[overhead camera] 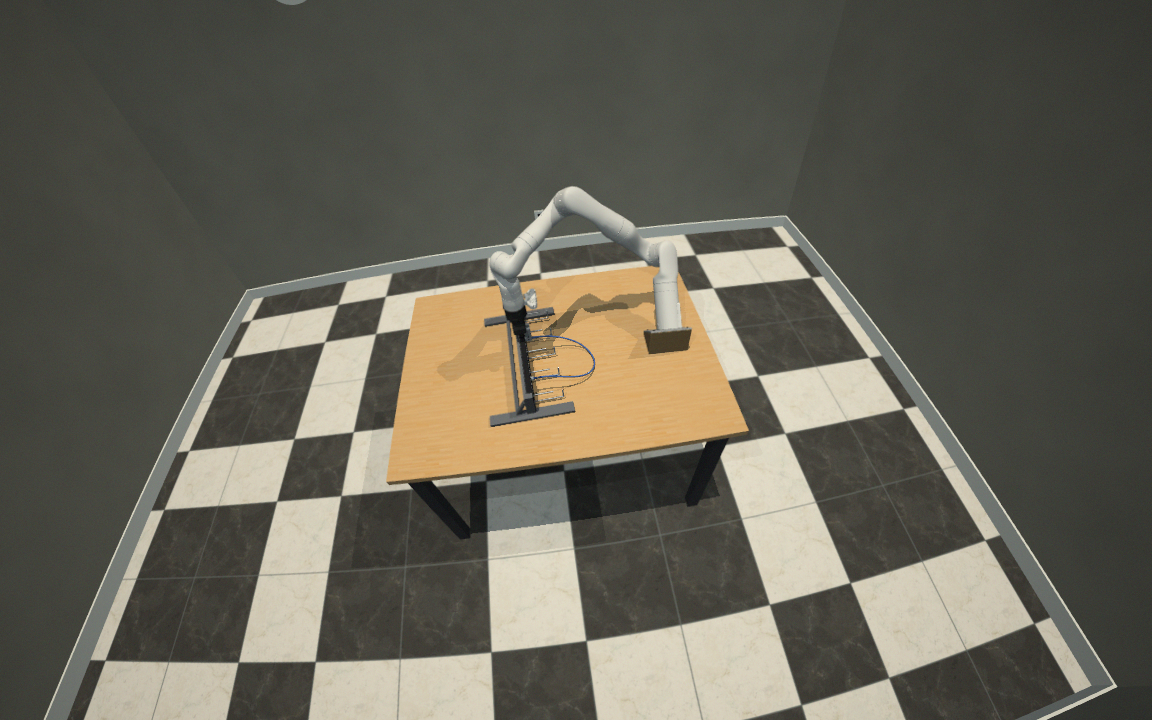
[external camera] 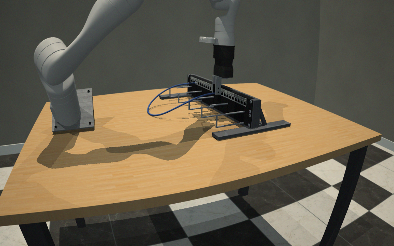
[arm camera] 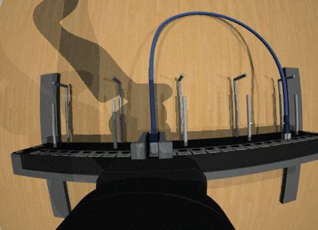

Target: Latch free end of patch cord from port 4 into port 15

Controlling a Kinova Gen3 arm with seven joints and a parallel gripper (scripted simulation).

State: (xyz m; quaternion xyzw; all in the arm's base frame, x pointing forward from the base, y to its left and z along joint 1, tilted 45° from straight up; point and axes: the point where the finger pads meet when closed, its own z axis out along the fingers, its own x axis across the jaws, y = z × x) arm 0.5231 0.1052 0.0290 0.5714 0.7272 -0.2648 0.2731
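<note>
Now: the plug 1 cm ahead of my hand and 1 cm below it.
</note>
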